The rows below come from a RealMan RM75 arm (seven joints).
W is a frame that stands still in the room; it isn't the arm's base.
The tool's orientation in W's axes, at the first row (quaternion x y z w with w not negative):
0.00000, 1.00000, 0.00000, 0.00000
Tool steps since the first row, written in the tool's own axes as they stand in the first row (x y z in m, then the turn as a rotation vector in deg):
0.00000, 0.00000, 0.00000, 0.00, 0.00, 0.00
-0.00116, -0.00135, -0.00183, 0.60, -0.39, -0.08
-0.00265, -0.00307, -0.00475, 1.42, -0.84, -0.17
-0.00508, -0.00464, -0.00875, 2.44, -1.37, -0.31
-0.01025, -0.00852, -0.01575, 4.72, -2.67, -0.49
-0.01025, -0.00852, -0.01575, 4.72, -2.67, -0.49
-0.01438, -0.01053, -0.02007, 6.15, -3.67, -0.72
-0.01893, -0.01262, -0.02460, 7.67, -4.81, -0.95
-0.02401, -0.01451, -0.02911, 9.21, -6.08, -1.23
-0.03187, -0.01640, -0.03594, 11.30, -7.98, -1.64
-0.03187, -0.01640, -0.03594, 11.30, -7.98, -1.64
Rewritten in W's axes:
0.00000, 0.00000, 0.00000, 0.00, 0.00, 0.00
0.00116, -0.00135, 0.00183, -0.60, -0.39, 0.08
0.00265, -0.00307, 0.00475, -1.42, -0.84, 0.17
0.00508, -0.00464, 0.00875, -2.44, -1.37, 0.31
0.01025, -0.00852, 0.01575, -4.72, -2.67, 0.49
0.01025, -0.00852, 0.01575, -4.72, -2.67, 0.49
0.01438, -0.01053, 0.02007, -6.15, -3.67, 0.72
0.01893, -0.01262, 0.02460, -7.67, -4.81, 0.95
0.02401, -0.01451, 0.02911, -9.21, -6.08, 1.23
0.03187, -0.01640, 0.03594, -11.30, -7.98, 1.64
0.03187, -0.01640, 0.03594, -11.30, -7.98, 1.64

